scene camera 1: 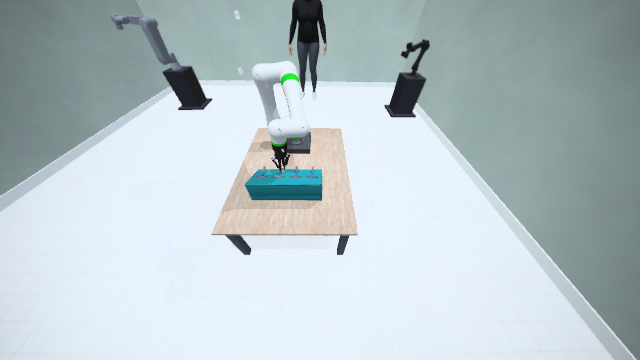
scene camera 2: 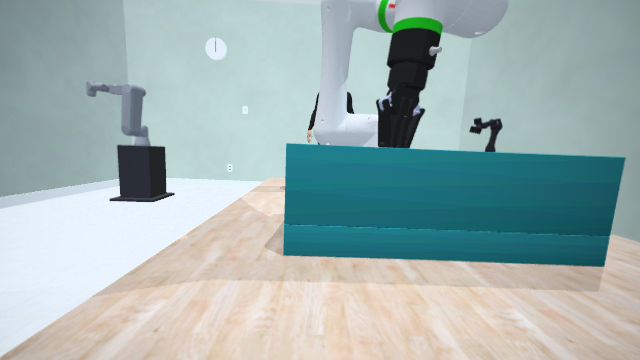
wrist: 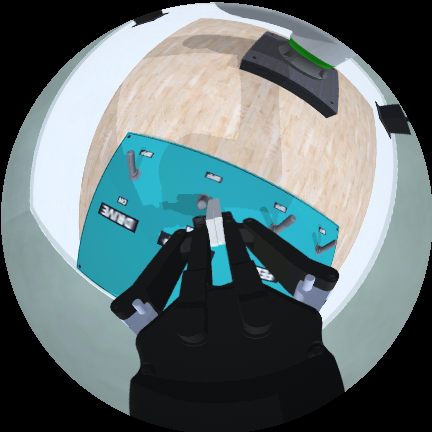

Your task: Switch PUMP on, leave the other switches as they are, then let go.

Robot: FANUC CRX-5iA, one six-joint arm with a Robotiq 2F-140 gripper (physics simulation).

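Where they show: gripper, fingertip midpoint: (scene camera 1: 282, 172) (wrist: 214, 208); arm's base, link origin: (scene camera 1: 296, 140) (wrist: 302, 61).
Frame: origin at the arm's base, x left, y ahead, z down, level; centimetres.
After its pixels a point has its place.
A teal switch box (scene camera 1: 284, 192) @(x -4.0, y 65.1, z -3.7 cm) (scene camera 2: 450, 200) @(x -3.5, y 65.2, z -4.0 cm) (wrist: 110, 250) @(x -20.3, y 57.5, z -8.4 cm) has four toggle levers on its top. The PUMP lever (wrist: 202, 202) @(x -8.8, y 45.5, z -8.3 cm) is seen nearly end-on, so its tilt is hard to tell; its label is partly hidden by the fingers. The DRIVE lever (scene camera 1: 264, 170) @(x -20.7, y 45.3, z -5.1 cm) (wrist: 132, 164) @(x -20.4, y 44.2, z -5.7 cm) leans toward OFF. Two more levers, the third (scene camera 1: 296, 170) @(x 3.1, y 45.9, z -5.3 cm) (wrist: 284, 223) @(x 2.7, y 44.6, z -6.2 cm) and the fourth (scene camera 1: 313, 171) @(x 15.0, y 46.7, z -4.8 cm) (wrist: 326, 246) @(x 14.6, y 45.3, z -5.6 cm), stand to the right. My gripper (scene camera 1: 282, 170) @(x -7.1, y 46.6, z -4.1 cm) (scene camera 2: 396, 144) (wrist: 214, 208) @(x -7.1, y 46.6, z -4.1 cm) is shut and empty, its tips right beside the PUMP lever; contact is unclear. In scene camera 2 the box hides the tips.
The box stands on a wooden table (scene camera 1: 285, 222) @(x -2.9, y 82.5, z 5.6 cm) (scene camera 2: 250, 320) @(x -30.2, y 78.7, z 5.6 cm) (wrist: 165, 90) @(x -27.5, y 25.6, z 5.6 cm). The arm's dark base plate (scene camera 1: 300, 148) @(x 4.1, y 11.7, z 0.8 cm) (wrist: 285, 77) @(x -3.0, y 12.9, z 1.1 cm) is behind it. A person (scene camera 1: 308, 30) and two other arms on pedestals (scene camera 1: 185, 87) (scene camera 1: 406, 95) stand farther back.
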